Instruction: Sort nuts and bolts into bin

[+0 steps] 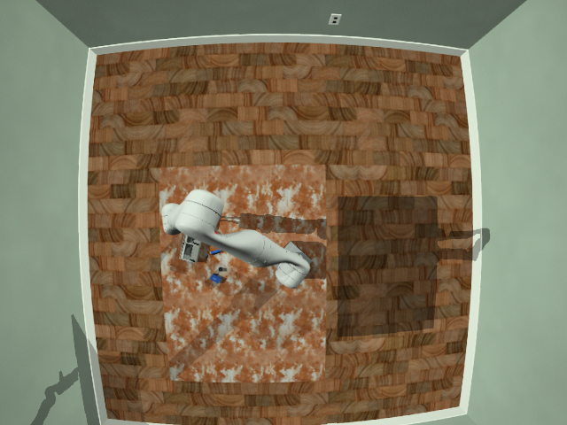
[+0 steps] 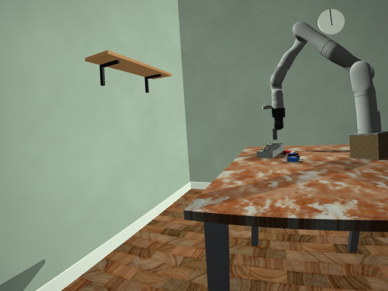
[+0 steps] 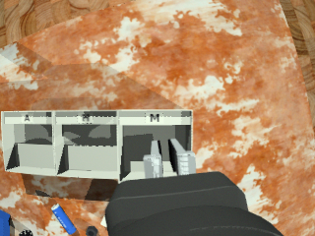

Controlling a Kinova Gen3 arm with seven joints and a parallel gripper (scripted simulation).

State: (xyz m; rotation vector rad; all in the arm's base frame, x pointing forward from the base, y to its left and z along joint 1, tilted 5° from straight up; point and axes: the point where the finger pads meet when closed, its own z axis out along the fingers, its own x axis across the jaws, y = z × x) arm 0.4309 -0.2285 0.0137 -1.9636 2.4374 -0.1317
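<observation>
Right now the grey bin rack is 9 cm to the left of my hand, 6 cm below it and 3 cm ahead of it. Round my hand: red piece (9 cm to the left, 8 cm below, 8 cm behind); dark nut (14 cm to the left, 10 cm behind, 8 cm below); blue stick (18 cm to the left, 8 cm below, 7 cm behind).
</observation>
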